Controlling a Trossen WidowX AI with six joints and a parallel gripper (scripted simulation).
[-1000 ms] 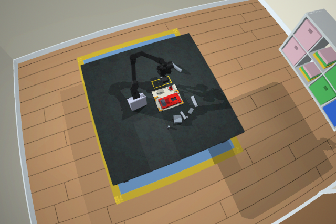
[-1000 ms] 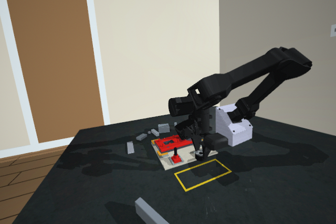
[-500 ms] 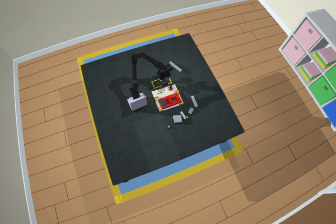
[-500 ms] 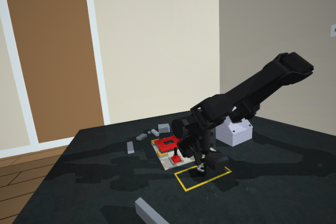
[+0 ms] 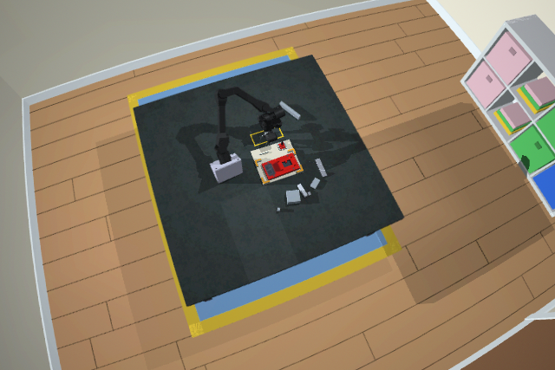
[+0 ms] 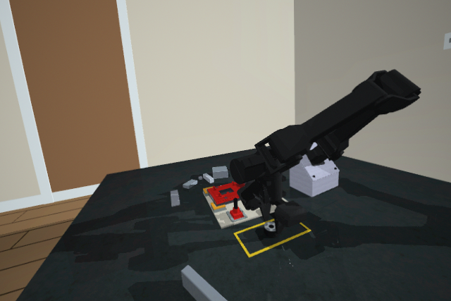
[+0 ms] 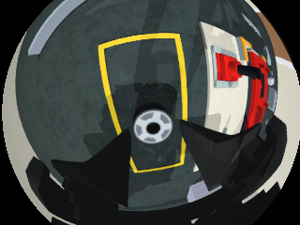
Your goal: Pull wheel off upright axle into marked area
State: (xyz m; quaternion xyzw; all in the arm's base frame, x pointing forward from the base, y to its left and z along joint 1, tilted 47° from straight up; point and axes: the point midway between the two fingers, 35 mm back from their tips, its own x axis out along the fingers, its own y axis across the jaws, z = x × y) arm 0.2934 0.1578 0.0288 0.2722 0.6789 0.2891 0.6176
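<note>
Right now the wheel is right at my gripper tip.
</note>
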